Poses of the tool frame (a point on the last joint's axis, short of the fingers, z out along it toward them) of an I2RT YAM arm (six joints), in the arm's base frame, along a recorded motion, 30 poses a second.
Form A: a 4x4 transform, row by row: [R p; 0 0 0 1], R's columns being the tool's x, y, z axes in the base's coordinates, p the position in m. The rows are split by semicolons.
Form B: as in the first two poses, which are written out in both.
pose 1, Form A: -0.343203 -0.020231 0.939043 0.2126; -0.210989 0.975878 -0.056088 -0.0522; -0.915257 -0.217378 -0.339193 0.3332; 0 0 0 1
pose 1, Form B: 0.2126 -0.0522 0.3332 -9.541 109.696 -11.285
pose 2, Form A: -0.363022 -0.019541 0.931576 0.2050; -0.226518 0.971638 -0.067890 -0.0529; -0.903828 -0.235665 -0.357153 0.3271; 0 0 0 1
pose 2, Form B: 0.2050 -0.0529 0.3271 -10.130 110.818 -12.497
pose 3, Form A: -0.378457 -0.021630 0.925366 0.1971; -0.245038 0.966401 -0.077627 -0.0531; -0.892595 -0.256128 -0.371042 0.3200; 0 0 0 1
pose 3, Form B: 0.1971 -0.0531 0.3200 -10.965 111.678 -13.724
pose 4, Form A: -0.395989 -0.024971 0.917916 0.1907; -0.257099 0.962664 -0.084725 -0.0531; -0.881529 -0.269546 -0.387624 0.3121; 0 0 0 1
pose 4, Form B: 0.1907 -0.0531 0.3121 -11.577 112.713 -14.540
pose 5, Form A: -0.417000 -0.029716 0.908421 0.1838; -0.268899 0.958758 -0.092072 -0.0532; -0.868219 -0.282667 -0.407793 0.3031; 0 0 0 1
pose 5, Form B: 0.1838 -0.0532 0.3031 -12.228 113.983 -15.345
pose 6, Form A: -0.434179 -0.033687 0.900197 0.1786; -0.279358 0.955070 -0.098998 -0.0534; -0.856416 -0.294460 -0.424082 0.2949; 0 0 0 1
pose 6, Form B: 0.1786 -0.0534 0.2949 -12.799 115.024 -16.087
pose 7, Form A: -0.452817 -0.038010 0.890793 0.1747; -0.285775 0.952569 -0.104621 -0.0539; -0.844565 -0.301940 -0.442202 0.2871; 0 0 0 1
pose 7, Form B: 0.1747 -0.0539 0.2871 -13.212 116.194 -16.590
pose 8, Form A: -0.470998 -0.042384 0.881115 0.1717; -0.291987 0.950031 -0.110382 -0.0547; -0.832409 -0.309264 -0.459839 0.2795; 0 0 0 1
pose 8, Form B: 0.1717 -0.0547 0.2795 -13.620 117.349 -17.094
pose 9, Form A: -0.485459 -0.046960 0.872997 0.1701; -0.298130 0.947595 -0.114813 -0.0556; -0.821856 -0.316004 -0.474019 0.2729; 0 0 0 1
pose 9, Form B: 0.1701 -0.0556 0.2729 -14.041 118.281 -17.529
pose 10, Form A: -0.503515 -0.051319 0.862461 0.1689; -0.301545 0.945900 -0.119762 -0.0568; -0.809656 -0.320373 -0.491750 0.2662; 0 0 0 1
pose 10, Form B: 0.1689 -0.0568 0.2662 -14.333 119.469 -17.878
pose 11, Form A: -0.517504 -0.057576 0.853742 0.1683; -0.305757 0.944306 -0.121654 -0.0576; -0.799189 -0.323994 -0.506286 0.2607; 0 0 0 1
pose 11, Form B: 0.1683 -0.0576 0.2607 -14.742 120.427 -18.082
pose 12, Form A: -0.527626 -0.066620 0.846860 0.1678; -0.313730 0.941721 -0.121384 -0.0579; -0.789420 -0.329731 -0.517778 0.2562; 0 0 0 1
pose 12, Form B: 0.1678 -0.0579 0.2562 -15.426 121.152 -18.296
